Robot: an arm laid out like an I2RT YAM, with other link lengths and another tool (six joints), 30 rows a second.
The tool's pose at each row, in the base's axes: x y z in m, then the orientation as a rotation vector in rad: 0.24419, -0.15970, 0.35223, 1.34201, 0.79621, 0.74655; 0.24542, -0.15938, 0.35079, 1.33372, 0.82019, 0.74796; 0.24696, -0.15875, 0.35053, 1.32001, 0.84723, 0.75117; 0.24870, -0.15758, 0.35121, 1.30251, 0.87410, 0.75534; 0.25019, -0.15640, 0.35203, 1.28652, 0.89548, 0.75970; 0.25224, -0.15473, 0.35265, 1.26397, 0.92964, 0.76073; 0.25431, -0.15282, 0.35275, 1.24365, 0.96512, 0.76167; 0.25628, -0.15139, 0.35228, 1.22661, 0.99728, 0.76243
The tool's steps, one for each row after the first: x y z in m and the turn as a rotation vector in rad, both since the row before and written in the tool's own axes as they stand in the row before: 0.00103, -0.00142, 0.00078, 0.00356, 0.01787, -0.01320; 0.00136, -0.00020, 0.00097, 0.00030, 0.02177, -0.01573; 0.00182, 0.00081, 0.00095, -0.00286, 0.02283, -0.01669; 0.00165, 0.00098, 0.00077, -0.00401, 0.01914, -0.01350; 0.00234, 0.00088, 0.00107, -0.00251, 0.02685, -0.02380; 0.00259, 0.00045, 0.00102, 0.00019, 0.02762, -0.02306; 0.00218, -0.00014, 0.00117, 0.00153, 0.02497, -0.02007
